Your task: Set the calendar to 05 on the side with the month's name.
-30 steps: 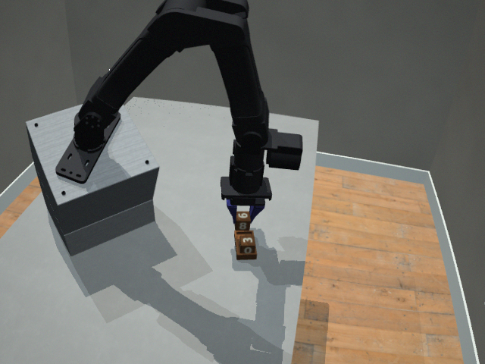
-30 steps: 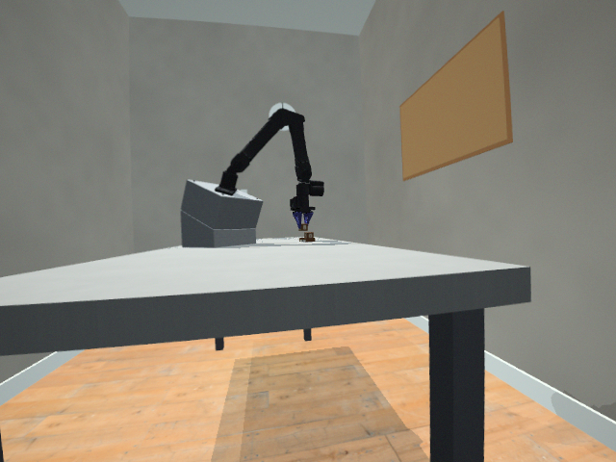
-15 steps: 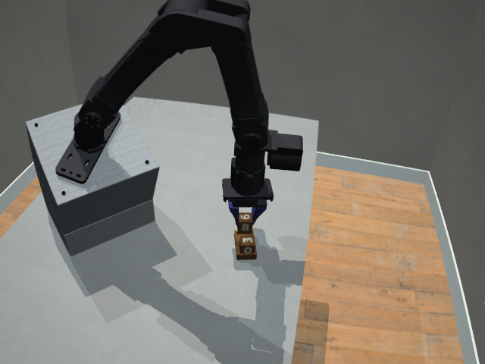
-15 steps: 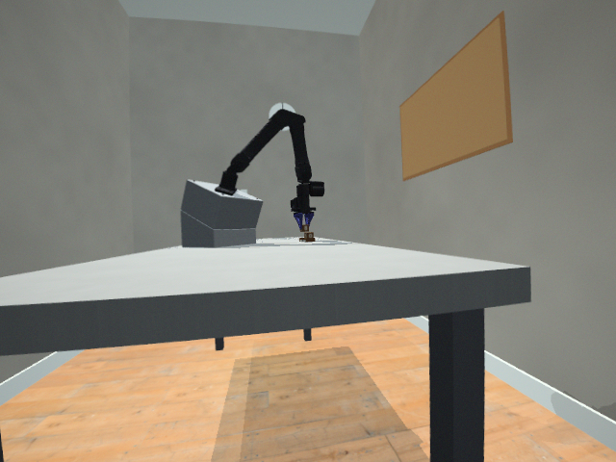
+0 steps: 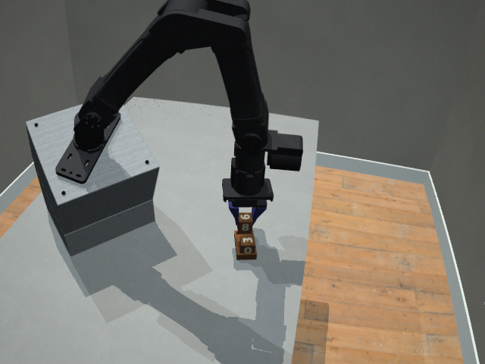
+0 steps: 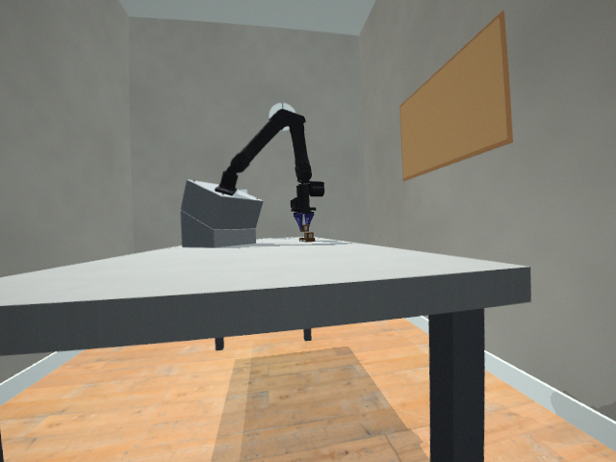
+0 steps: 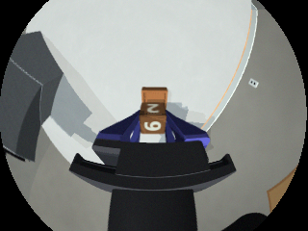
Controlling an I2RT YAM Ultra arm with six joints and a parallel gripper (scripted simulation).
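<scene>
Now: hand 50 mm above the brown tray, 20 mm to the left of it and 10 mm short of it. Round my hand: brown wooden cube: 40 mm to the right, 40 mm below, 10 mm ahead.
</scene>
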